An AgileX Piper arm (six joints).
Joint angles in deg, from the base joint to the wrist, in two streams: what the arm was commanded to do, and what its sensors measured. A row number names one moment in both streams.
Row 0, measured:
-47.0, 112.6, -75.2, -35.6, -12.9, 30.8
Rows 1 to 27, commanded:
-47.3, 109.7, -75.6, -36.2, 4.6, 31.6
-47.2, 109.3, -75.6, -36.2, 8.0, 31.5
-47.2, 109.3, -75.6, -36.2, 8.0, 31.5
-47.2, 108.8, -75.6, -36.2, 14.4, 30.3
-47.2, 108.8, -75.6, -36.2, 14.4, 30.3
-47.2, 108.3, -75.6, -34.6, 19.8, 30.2
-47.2, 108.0, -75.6, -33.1, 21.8, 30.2
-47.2, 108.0, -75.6, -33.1, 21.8, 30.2
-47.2, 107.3, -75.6, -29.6, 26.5, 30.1
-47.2, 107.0, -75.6, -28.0, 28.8, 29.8
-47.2, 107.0, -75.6, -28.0, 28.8, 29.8
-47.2, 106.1, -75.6, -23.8, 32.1, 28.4
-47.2, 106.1, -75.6, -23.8, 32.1, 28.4
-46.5, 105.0, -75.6, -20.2, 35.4, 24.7
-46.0, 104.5, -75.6, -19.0, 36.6, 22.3
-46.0, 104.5, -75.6, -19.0, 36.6, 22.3
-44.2, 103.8, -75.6, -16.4, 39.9, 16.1
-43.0, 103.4, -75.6, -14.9, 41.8, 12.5
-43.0, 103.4, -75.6, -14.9, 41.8, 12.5
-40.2, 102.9, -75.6, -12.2, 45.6, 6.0
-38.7, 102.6, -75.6, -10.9, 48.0, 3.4
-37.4, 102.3, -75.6, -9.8, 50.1, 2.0
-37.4, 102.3, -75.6, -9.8, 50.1, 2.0
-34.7, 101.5, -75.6, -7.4, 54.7, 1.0
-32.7, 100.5, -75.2, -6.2, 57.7, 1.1
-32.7, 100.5, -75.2, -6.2, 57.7, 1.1
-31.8, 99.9, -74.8, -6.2, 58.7, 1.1
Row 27, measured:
-33.7, 101.7, -75.2, -7.3, 54.6, 2.2
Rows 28 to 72, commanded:
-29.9, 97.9, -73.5, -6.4, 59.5, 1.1
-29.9, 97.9, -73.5, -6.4, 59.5, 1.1
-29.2, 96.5, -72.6, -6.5, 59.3, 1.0
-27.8, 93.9, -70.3, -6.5, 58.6, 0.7
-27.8, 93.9, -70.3, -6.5, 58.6, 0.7
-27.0, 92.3, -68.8, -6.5, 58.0, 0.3
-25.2, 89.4, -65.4, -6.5, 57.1, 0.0
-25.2, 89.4, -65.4, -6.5, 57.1, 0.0
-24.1, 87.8, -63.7, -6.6, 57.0, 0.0
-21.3, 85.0, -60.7, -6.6, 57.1, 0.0
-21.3, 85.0, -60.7, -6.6, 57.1, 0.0
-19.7, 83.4, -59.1, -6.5, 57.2, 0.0
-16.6, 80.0, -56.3, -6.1, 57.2, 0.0
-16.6, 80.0, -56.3, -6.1, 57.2, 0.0
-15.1, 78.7, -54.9, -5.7, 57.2, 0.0
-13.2, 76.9, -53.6, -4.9, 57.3, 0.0
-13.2, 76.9, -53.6, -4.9, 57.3, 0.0
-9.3, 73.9, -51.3, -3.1, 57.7, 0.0
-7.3, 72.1, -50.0, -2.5, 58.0, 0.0
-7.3, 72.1, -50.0, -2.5, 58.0, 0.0
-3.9, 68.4, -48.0, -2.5, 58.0, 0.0
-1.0, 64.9, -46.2, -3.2, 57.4, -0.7
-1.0, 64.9, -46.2, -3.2, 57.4, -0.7
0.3, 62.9, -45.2, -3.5, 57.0, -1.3
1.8, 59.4, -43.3, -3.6, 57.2, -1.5
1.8, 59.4, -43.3, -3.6, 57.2, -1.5
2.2, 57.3, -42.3, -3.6, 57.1, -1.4
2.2, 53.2, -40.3, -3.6, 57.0, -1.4
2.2, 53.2, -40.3, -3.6, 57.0, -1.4
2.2, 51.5, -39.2, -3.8, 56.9, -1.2
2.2, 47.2, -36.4, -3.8, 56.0, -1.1
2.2, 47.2, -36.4, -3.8, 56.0, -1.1
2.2, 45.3, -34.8, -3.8, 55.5, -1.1
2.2, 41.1, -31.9, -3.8, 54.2, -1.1
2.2, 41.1, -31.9, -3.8, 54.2, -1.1
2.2, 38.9, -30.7, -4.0, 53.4, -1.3
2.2, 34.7, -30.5, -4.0, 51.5, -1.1
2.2, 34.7, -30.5, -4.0, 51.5, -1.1
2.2, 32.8, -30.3, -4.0, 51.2, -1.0
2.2, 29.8, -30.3, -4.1, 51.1, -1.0
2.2, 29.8, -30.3, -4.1, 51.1, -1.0
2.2, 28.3, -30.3, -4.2, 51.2, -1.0
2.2, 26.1, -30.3, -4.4, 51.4, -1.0
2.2, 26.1, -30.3, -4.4, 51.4, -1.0
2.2, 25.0, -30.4, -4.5, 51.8, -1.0
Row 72, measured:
2.0, 27.8, -30.5, -3.7, 52.0, -1.1
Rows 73 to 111, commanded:
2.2, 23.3, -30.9, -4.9, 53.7, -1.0
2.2, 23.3, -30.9, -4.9, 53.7, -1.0
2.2, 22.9, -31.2, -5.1, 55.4, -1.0
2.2, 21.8, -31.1, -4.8, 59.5, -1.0
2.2, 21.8, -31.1, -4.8, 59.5, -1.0
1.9, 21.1, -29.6, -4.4, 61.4, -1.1
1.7, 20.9, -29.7, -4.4, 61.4, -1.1
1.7, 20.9, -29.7, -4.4, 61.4, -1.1
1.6, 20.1, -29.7, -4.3, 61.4, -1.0
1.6, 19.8, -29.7, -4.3, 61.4, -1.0
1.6, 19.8, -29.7, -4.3, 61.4, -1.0
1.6, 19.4, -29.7, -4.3, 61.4, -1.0
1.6, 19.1, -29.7, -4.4, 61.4, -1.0
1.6, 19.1, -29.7, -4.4, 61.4, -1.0
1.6, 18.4, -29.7, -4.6, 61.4, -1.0
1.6, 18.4, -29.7, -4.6, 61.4, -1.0
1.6, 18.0, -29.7, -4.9, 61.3, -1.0
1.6, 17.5, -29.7, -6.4, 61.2, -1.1
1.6, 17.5, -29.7, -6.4, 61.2, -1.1
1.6, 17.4, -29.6, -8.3, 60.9, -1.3
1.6, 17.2, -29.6, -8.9, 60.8, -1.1
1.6, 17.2, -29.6, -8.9, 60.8, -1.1
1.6, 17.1, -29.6, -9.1, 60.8, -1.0
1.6, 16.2, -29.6, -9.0, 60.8, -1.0
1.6, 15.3, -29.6, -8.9, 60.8, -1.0
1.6, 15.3, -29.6, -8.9, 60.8, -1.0
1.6, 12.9, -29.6, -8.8, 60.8, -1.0
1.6, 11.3, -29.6, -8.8, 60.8, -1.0
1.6, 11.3, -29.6, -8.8, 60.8, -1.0
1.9, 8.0, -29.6, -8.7, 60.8, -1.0
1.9, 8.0, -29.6, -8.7, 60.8, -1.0
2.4, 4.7, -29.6, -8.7, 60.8, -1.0
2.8, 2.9, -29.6, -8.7, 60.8, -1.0
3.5, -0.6, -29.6, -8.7, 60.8, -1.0
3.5, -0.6, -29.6, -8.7, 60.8, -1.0
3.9, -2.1, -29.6, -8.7, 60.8, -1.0
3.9, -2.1, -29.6, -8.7, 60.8, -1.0
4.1, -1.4, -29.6, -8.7, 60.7, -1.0
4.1, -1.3, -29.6, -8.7, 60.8, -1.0
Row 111, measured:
3.8, -0.1, -29.9, -8.4, 61.1, -1.1
